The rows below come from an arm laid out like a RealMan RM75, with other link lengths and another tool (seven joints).
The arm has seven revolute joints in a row. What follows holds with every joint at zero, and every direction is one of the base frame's. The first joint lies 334.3 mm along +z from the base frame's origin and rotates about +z. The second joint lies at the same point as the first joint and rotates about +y. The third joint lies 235.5 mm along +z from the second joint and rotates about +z. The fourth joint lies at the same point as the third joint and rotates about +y. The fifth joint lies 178.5 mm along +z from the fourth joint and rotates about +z. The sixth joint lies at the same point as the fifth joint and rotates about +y. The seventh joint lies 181.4 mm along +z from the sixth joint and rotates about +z. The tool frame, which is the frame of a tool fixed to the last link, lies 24 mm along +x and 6 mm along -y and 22 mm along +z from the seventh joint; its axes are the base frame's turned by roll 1.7, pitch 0 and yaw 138.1 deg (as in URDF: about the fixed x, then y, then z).
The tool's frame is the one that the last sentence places.
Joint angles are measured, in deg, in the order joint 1, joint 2, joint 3, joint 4, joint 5, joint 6, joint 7. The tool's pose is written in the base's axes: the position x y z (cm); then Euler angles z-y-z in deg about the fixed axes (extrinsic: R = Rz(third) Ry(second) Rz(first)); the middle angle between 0 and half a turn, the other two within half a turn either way. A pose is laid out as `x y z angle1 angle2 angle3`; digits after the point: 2 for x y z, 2 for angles.
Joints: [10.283 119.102 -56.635 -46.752 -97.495 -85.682 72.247]
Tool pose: 26.91 25.96 4.70 113.68 145.57 130.22
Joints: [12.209 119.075 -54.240 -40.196 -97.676 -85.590 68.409]
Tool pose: 27.31 25.90 3.84 115.60 144.45 130.88
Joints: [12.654 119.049 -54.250 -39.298 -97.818 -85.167 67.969]
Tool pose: 27.38 25.97 3.61 115.61 144.67 130.80
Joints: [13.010 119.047 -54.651 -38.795 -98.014 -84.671 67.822]
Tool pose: 27.40 25.99 3.35 115.64 145.22 130.85
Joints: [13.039 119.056 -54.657 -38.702 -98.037 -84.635 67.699]
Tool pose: 27.41 25.99 3.32 115.59 145.25 130.85
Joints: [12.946 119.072 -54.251 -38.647 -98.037 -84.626 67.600]
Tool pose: 27.50 26.02 3.41 115.28 144.93 130.34
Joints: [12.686 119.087 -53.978 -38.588 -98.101 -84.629 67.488]
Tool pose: 27.67 25.92 3.46 115.07 144.78 129.83
